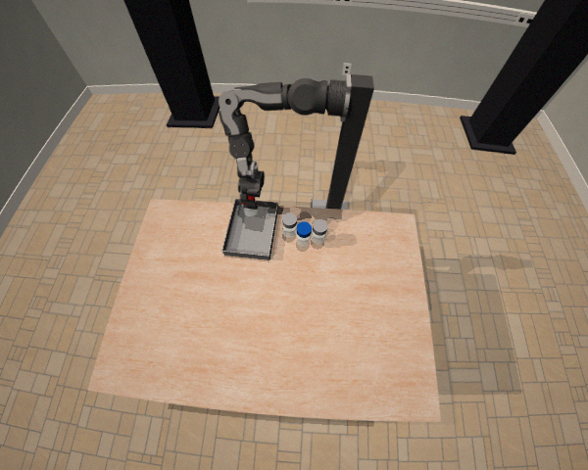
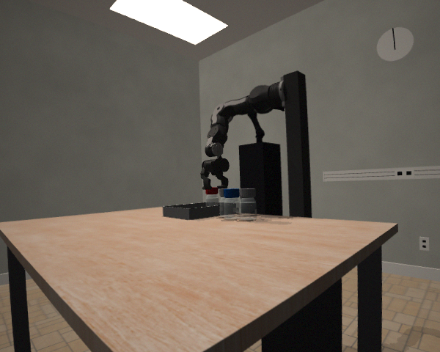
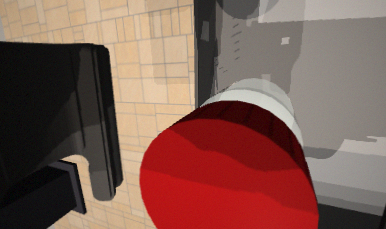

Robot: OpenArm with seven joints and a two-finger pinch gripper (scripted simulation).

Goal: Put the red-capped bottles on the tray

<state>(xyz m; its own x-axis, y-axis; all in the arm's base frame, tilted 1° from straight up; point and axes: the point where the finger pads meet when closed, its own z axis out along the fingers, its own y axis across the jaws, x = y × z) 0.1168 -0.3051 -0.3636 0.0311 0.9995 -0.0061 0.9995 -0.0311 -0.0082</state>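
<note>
Now: hand 6 cm above the red-capped bottle and 2 cm to the left of it. From my hand the other things lie so: blue-capped bottle (21 cm to the left, 12 cm ahead, 6 cm below); then dark grey tray (9 cm below, 9 cm ahead).
</note>
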